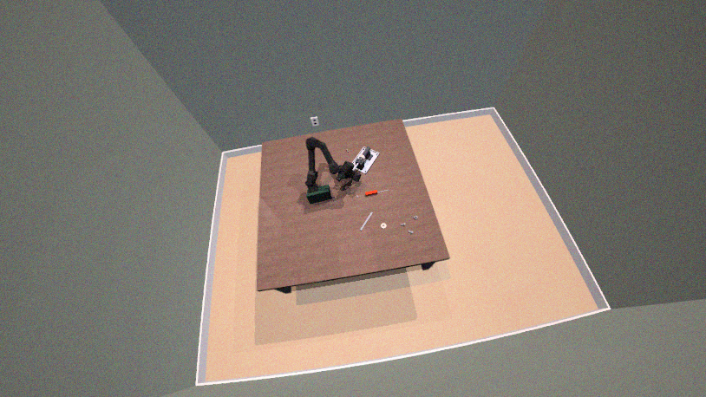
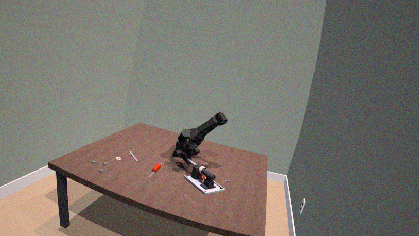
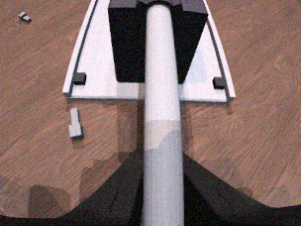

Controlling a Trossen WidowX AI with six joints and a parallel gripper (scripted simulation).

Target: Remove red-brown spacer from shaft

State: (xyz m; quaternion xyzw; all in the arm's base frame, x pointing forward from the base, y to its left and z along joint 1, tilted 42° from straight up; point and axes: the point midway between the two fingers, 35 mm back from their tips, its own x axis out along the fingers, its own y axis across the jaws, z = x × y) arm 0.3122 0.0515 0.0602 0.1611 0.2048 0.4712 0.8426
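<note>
Right now my gripper tip is 40 mm short of the shaft, 50 mm to the right of it and 30 mm below it. The rest, counted from my gripper tip: red-brown spacer 80 mm ahead, 100 mm to the left, 30 mm below; then orange-handled screwdriver 140 mm ahead, 190 mm to the right, 50 mm below.
</note>
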